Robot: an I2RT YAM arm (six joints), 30 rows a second.
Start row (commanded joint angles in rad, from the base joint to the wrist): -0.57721, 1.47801, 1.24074, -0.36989, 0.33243, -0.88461
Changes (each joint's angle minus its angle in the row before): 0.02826, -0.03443, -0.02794, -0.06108, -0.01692, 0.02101; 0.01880, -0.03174, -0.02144, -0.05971, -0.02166, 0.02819; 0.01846, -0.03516, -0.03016, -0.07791, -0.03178, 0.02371; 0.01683, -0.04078, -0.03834, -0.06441, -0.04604, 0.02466; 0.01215, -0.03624, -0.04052, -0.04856, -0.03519, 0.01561; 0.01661, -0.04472, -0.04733, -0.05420, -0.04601, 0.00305; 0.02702, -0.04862, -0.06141, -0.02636, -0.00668, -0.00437; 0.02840, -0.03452, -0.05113, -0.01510, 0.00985, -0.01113; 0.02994, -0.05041, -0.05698, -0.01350, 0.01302, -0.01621; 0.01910, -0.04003, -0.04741, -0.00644, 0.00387, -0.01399
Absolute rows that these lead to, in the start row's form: -0.54895, 1.44358, 1.21280, -0.43097, 0.31551, -0.86360; -0.53015, 1.41184, 1.19136, -0.49068, 0.29385, -0.83541; -0.51169, 1.37668, 1.16120, -0.56859, 0.26207, -0.81170; -0.49486, 1.33590, 1.12286, -0.63300, 0.21603, -0.78704; -0.48271, 1.29966, 1.08234, -0.68156, 0.18084, -0.77143; -0.46610, 1.25494, 1.03501, -0.73576, 0.13483, -0.76838; -0.43908, 1.20632, 0.97360, -0.76212, 0.12815, -0.77275; -0.41068, 1.17180, 0.92247, -0.77722, 0.13800, -0.78388; -0.38074, 1.12139, 0.86549, -0.79072, 0.15102, -0.80009; -0.36164, 1.08136, 0.81808, -0.79716, 0.15489, -0.81408
